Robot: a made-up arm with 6 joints. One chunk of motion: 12 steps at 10 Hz.
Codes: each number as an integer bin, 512 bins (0 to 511) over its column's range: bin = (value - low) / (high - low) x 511, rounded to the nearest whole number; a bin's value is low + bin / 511 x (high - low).
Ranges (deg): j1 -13.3..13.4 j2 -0.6..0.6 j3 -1.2..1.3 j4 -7.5..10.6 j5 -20.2..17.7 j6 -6..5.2
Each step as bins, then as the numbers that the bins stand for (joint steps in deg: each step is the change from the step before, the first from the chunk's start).
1 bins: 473 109 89 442 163 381
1 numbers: 11.414 -0.344 -0.765 8.156 -8.111 2.351
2 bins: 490 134 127 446 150 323
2 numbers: 12.303 -0.285 -0.579 8.298 -9.075 1.079
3 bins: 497 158 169 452 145 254
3 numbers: 12.668 -0.229 -0.373 8.510 -9.446 -0.433
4 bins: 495 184 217 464 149 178
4 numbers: 12.564 -0.168 -0.138 8.935 -9.149 -2.099
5 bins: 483 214 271 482 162 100
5 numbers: 11.937 -0.097 0.126 9.573 -8.185 -3.808
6 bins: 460 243 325 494 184 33
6 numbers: 10.735 -0.029 0.390 9.998 -6.553 -5.277
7 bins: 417 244 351 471 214 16
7 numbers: 8.488 -0.027 0.517 9.183 -4.328 -5.649
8 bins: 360 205 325 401 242 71
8 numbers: 5.510 -0.119 0.390 6.704 -2.251 -4.444
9 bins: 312 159 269 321 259 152
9 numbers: 3.002 -0.227 0.116 3.870 -0.990 -2.668
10 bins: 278 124 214 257 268 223
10 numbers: 1.226 -0.309 -0.153 1.603 -0.323 -1.112
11 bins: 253 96 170 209 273 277
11 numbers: -0.081 -0.375 -0.368 -0.097 0.048 0.071
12 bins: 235 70 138 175 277 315
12 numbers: -1.021 -0.436 -0.525 -1.301 0.345 0.904
